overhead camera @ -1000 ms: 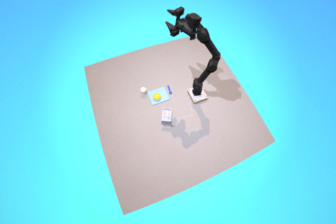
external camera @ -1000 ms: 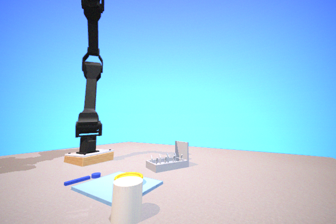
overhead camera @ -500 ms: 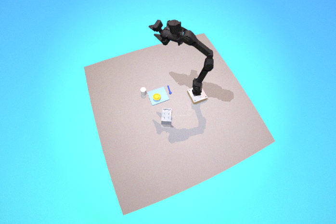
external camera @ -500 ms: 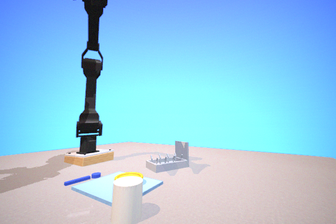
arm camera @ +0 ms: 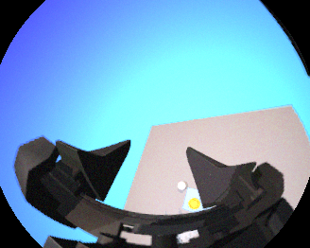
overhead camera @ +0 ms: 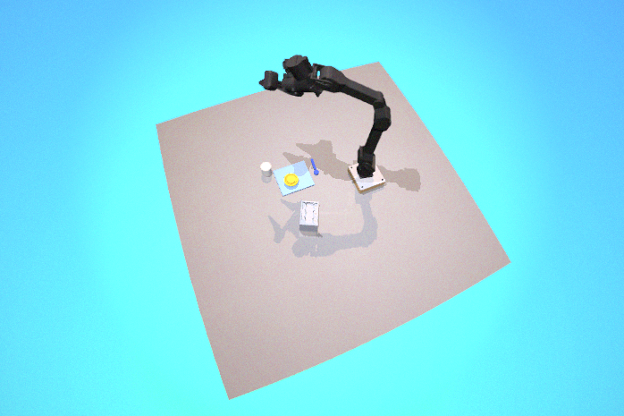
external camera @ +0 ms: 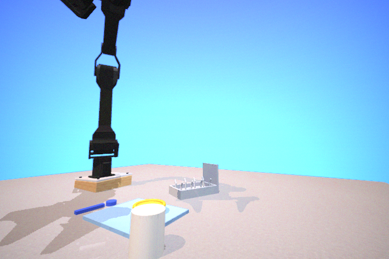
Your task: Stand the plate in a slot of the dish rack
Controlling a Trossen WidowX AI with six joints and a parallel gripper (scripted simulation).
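Right now the yellow plate is 410 mm below my gripper tip, 180 mm to the left of it and 50 mm behind it. Also, from my gripper tip: white cup 400 mm below, 110 mm to the left, 50 mm ahead; then blue spoon 420 mm below, 170 mm behind, 140 mm to the left; then grey dish rack 400 mm below, 360 mm to the left, 90 mm behind.
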